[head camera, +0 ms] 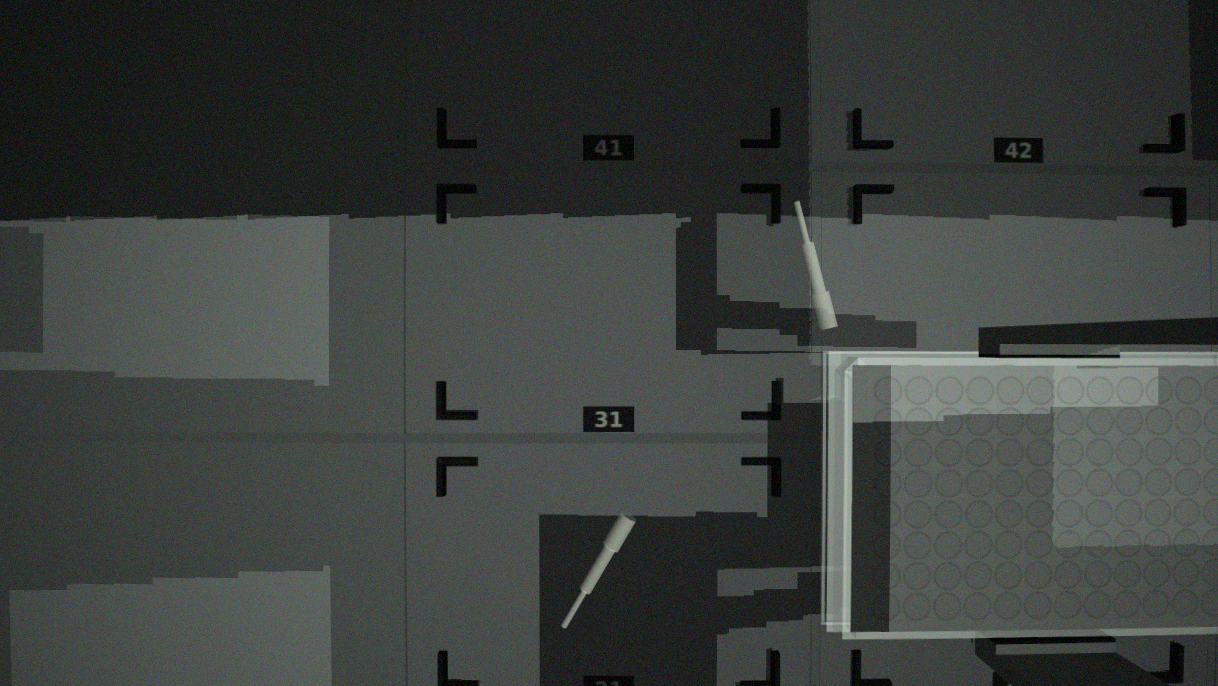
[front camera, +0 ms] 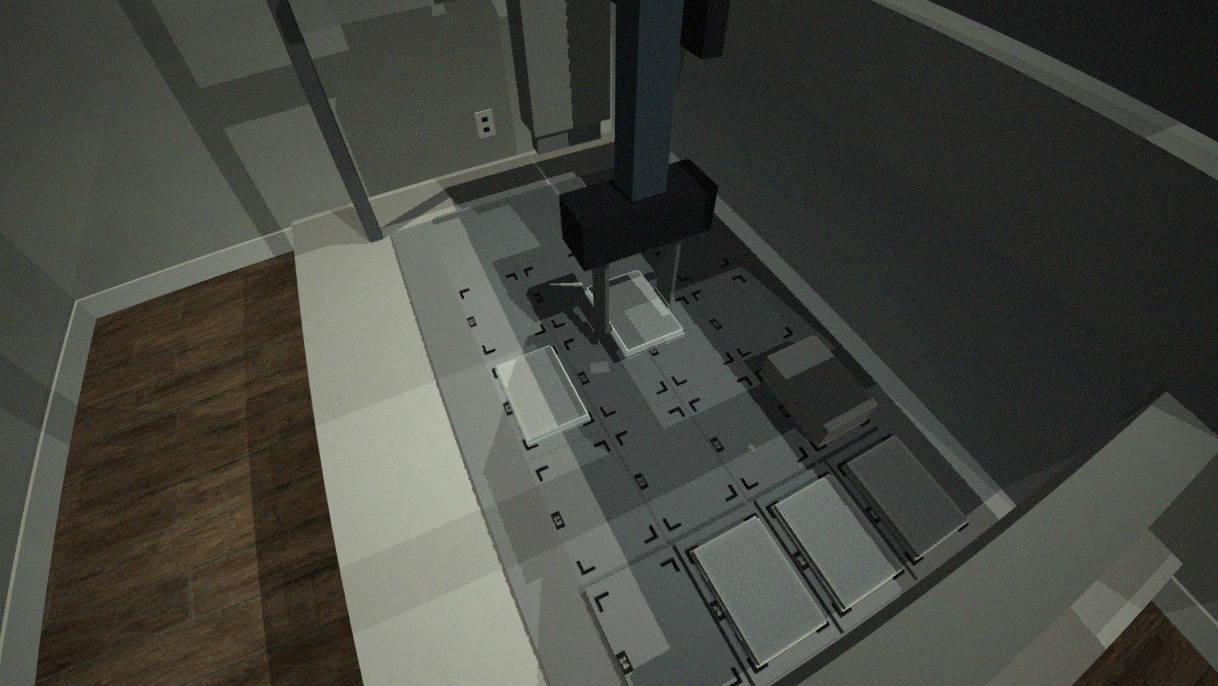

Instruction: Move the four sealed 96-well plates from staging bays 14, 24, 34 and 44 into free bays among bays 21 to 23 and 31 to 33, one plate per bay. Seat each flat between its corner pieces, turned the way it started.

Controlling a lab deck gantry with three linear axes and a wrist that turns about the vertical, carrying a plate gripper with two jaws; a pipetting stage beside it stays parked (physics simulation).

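Pixels of known places: gripper, fingertip midpoint: (head camera: pixel 1034 491) (front camera: pixel 633 311); robot's base, link origin: (front camera: pixel 462 293).
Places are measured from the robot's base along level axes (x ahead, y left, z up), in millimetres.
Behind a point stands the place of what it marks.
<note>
My gripper (front camera: pixel 639 315) {x 194, y 195, z 55 mm} (head camera: pixel 1051 495) {x 194, y 195, z 55 mm} is shut on a clear sealed 96-well plate (front camera: pixel 652 328) {x 237, y 201, z 64 mm} (head camera: pixel 963 528) {x 167, y 187, z 63 mm}, one jaw on each long side. It holds the plate flat above the deck, near label 32; the plate's right end is cut off in the head view. Three sealed plates in the front view lie flat: one in bay 24 (front camera: pixel 758 588) {x 559, y 148, z 29 mm}, one in bay 34 (front camera: pixel 835 541) {x 559, y 250, z 29 mm}, one in bay 44 (front camera: pixel 903 494) {x 557, y 357, z 29 mm}. Bay 14 holds no plate. Corner pieces and label 31 (head camera: pixel 607 419) {x 64, y 211, z 0 mm} show in the head view. The deck under the held plate is hidden.
Another clear plate (front camera: pixel 541 392) {x 233, y 43, z 14 mm} sits in bay 12. A tall block (front camera: pixel 813 383) {x 392, y 350, z 42 mm} stands by bay 43. A pale stepped rod (front camera: pixel 566 283) {x 59, y 152, z 6 mm} (head camera: pixel 600 562) {x 61, y 156, z 6 mm} lies in bay 21. A second rod (head camera: pixel 815 272) {x 144, y 268, z 6 mm} lies between bays 31 and 32.
</note>
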